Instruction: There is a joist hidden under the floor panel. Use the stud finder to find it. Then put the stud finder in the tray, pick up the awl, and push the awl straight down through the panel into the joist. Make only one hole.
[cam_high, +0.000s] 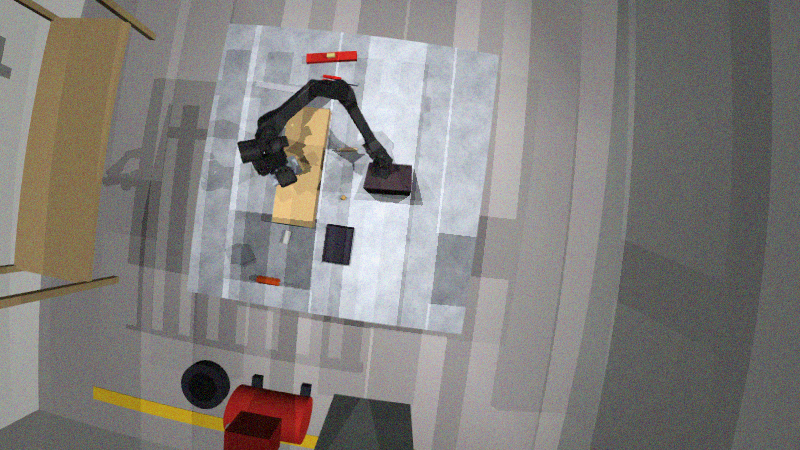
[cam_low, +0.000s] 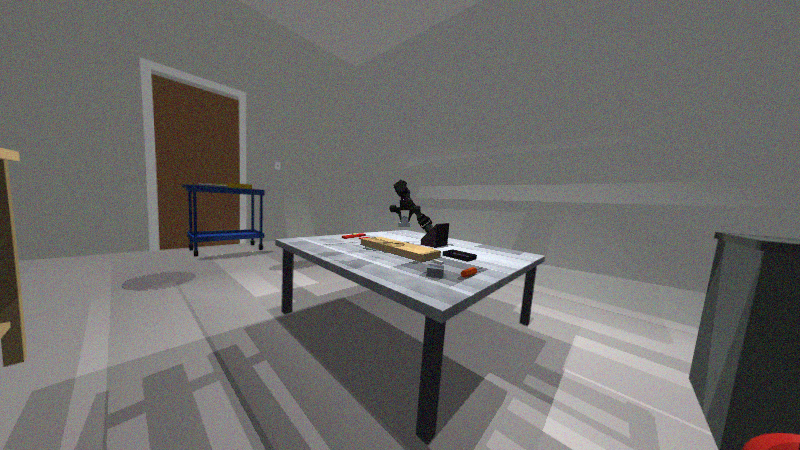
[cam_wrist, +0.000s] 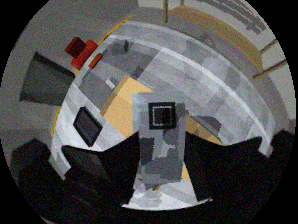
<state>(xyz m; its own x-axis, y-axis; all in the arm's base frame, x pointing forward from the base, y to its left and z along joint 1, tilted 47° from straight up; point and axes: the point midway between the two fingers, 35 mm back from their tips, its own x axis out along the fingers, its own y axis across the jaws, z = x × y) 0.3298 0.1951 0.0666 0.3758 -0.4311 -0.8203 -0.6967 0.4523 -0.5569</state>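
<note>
The dark tray lies 25 cm behind my gripper tip, 24 cm to the left of it and 17 cm below it. Round my gripper tip: orange bit 22 cm behind, 3 cm to the left, 18 cm below; stud finder 2 cm above; awl 16 cm behind, 17 cm to the right, 18 cm below.
</note>
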